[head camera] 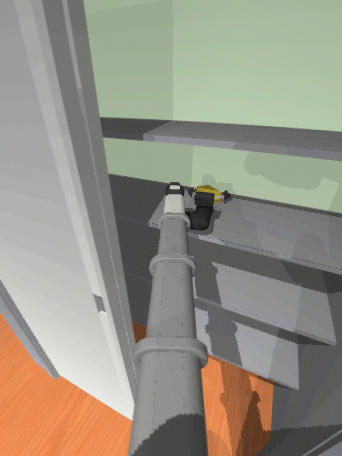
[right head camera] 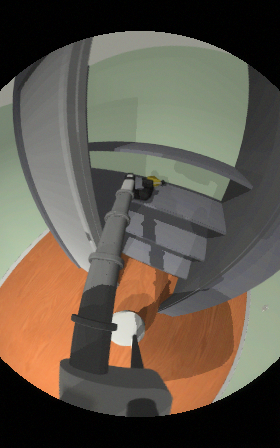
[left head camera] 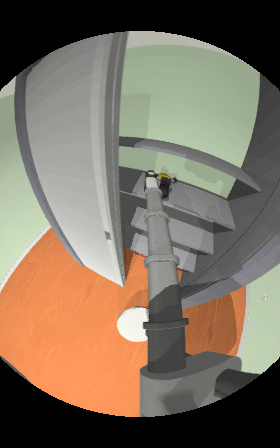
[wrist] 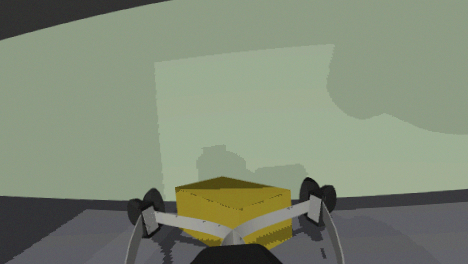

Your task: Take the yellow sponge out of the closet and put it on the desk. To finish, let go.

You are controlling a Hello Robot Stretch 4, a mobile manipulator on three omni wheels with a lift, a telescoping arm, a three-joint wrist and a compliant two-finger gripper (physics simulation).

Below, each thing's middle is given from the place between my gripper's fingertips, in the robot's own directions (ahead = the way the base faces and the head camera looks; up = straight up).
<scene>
Right now my hand is 10 mm above the yellow sponge [wrist: 230, 202].
</scene>
